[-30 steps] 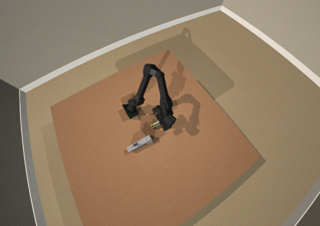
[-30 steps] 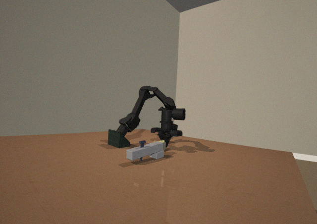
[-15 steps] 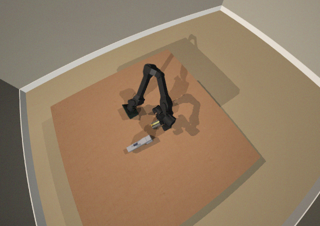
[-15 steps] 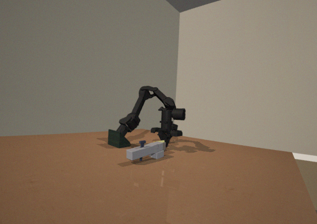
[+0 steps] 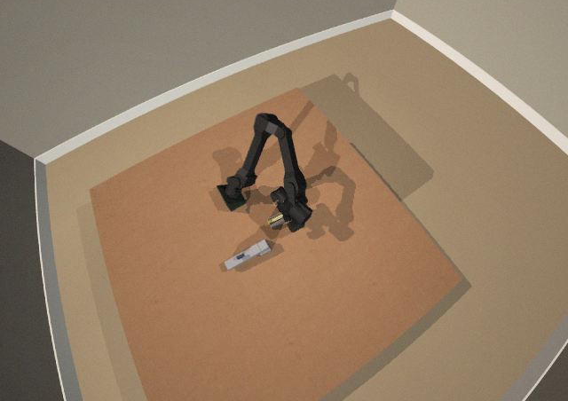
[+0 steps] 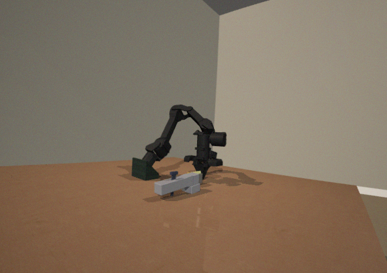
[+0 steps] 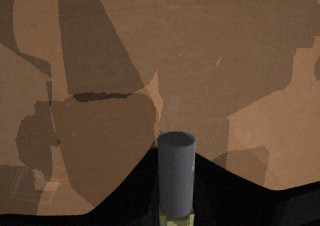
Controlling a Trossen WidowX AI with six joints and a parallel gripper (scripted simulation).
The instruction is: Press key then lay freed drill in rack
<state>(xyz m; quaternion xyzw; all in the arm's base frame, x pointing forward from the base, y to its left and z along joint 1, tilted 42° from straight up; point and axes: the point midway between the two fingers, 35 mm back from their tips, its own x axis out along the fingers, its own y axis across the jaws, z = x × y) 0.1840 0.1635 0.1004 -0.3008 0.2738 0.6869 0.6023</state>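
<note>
The drill lies 40 mm to the right of my gripper tip and 30 mm above it. The rest, counted from my gripper tip: dark t-shaped key 240 mm to the right, 90 mm ahead, 40 mm above; light grey holder block 210 mm to the right, 90 mm ahead, 20 mm above; ribbed grey rack 50 mm to the right, 10 mm above.
</note>
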